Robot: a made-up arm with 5 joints.
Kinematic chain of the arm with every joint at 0, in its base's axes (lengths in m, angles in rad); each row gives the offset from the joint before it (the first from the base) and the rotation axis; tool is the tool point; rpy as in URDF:
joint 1: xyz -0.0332 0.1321 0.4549 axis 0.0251 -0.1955 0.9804
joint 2: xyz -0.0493 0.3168 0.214 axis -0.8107 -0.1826 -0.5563
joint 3: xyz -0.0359 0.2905 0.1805 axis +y
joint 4: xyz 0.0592 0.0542 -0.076 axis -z
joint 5: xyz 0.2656 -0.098 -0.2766 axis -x
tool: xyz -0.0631 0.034 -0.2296 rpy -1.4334 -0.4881 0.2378
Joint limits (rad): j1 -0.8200..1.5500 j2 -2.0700..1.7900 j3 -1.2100..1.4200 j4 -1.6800..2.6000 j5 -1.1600..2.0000
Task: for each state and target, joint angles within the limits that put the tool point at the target. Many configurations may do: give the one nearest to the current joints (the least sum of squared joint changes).
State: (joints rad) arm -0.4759 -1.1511 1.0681 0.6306 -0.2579
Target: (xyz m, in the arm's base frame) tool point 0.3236 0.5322 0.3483
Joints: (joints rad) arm -0.8200 -0.1999 0.2589 1.3444 -0.9680
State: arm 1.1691 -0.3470 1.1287 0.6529 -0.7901
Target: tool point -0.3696 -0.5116 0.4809
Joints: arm 1.5500 -0.8126 1.3307 0.9196 -0.3554
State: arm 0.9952 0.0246 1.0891 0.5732 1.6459
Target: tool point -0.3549 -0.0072 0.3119
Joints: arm 1.3468 0.1871 0.7643 0.1914 1.3638
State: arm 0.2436 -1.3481 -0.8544 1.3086 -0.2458
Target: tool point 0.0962 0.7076 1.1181
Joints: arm 0.3165 -1.7227 -1.2100 0.9538 -0.7290
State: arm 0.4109 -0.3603 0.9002 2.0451 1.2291
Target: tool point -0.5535 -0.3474 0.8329
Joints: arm 0.9894 -0.7910 1.0266 1.8727 1.1902
